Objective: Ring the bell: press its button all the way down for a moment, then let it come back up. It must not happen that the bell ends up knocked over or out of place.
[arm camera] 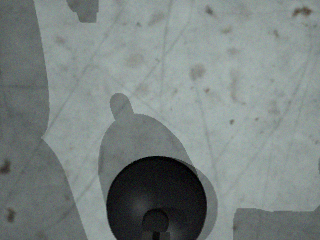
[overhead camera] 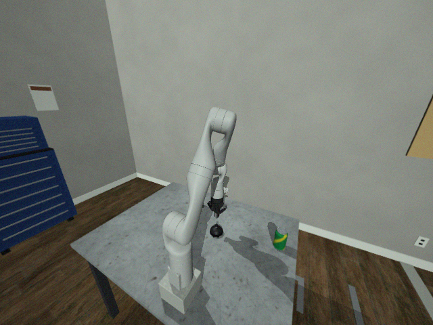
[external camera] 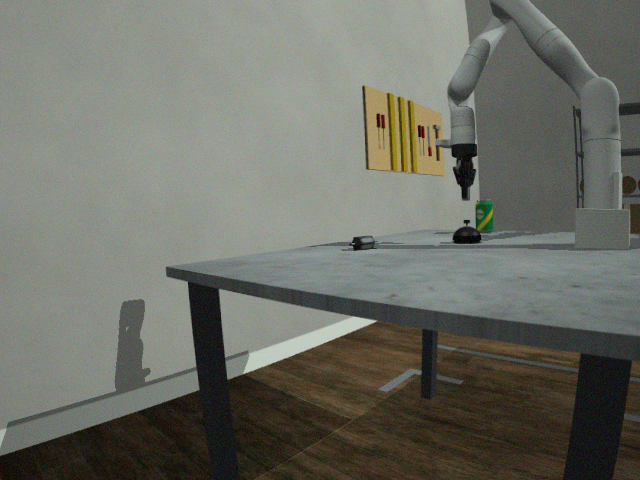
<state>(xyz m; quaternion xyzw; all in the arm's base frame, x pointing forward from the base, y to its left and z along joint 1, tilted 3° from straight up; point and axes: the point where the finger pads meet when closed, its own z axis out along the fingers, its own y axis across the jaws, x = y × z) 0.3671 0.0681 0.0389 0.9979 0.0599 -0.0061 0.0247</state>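
Right now my hand is 9 cm above the button. From my hand the other things lie so: yellow can: 36 cm to the right, 12 cm ahead, 8 cm below; black dome bell: 10 cm below.
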